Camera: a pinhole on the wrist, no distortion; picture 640 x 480 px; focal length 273.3 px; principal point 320.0 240.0 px. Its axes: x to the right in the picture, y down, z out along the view. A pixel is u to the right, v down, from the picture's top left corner.
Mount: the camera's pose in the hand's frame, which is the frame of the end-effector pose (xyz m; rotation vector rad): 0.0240 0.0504 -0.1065 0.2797 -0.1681 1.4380
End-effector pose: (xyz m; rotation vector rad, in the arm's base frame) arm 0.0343 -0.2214 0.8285 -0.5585 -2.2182 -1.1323
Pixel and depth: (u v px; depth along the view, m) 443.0 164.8 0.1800
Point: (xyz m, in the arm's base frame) -0.0189 -0.1038 0.8915
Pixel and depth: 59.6 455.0 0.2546
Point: 0.0124 -0.2976 0.5252
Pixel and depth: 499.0 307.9 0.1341
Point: 0.0709 -0.1252 0.8693
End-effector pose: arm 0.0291 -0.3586 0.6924 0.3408 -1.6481 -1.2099
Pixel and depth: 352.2 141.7 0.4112
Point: -0.3117 -0.3604 0.7775
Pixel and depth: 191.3 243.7 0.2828
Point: -0.1355 -0.3744 0.5744
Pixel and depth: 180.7 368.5 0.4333
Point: -0.1951 -0.2062 0.3784
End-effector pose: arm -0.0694 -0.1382 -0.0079 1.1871 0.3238 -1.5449
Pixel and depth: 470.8 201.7 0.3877
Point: -0.1002 -0.4934 0.0879
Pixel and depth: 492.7 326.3 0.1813
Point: -0.0259 -0.2497 0.0888
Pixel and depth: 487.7 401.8 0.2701
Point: -0.0613 -0.2885 0.2240
